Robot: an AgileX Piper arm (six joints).
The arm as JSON. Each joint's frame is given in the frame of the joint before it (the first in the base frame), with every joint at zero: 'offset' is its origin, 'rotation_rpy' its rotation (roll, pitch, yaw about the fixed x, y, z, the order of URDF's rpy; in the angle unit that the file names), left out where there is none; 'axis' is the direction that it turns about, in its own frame. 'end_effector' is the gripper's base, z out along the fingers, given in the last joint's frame.
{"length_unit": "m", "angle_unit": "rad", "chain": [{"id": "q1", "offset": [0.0, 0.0, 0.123], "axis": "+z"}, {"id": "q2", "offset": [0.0, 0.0, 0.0], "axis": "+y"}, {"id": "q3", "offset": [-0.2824, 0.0, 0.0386], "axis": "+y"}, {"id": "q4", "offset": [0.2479, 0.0, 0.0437], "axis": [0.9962, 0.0, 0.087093]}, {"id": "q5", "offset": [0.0, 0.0, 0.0], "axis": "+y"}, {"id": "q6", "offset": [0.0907, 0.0, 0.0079], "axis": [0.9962, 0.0, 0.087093]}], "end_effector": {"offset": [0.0, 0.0, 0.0], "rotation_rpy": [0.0, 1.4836, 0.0]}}
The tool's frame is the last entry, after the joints.
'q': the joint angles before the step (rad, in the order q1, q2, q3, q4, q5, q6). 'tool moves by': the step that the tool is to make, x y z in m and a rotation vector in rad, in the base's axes. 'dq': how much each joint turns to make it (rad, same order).
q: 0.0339 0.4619 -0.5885 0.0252 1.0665 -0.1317
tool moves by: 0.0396 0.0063 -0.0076 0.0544 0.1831 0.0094
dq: 0.0000 0.2321 -0.0367 0.0629 -0.0141 -0.0035
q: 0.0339 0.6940 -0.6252 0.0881 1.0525 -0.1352
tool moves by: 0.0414 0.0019 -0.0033 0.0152 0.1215 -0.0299
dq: 0.0018 0.2166 -0.0781 0.0041 -0.0203 0.0335
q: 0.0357 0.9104 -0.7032 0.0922 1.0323 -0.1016
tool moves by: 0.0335 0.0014 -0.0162 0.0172 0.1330 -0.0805
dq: 0.0058 0.1845 -0.0480 -0.0103 -0.0112 0.0934
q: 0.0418 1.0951 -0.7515 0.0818 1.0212 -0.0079
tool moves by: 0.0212 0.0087 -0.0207 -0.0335 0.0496 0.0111
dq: 0.0574 0.1207 -0.0032 -0.0467 -0.0686 0.0591
